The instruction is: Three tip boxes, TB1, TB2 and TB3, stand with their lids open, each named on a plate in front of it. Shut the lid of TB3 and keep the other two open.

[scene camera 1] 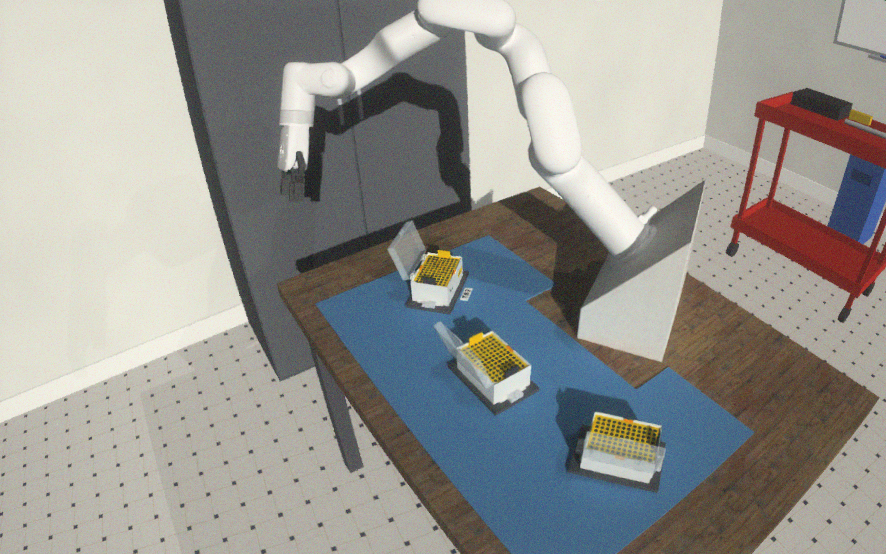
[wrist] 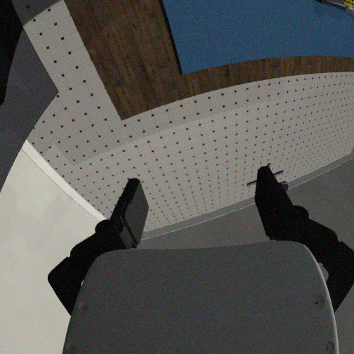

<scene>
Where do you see a blue mat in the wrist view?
202, 41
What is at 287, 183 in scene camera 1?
My gripper.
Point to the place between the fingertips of my gripper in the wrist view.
At 199, 188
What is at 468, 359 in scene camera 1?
A clear lid.
</scene>
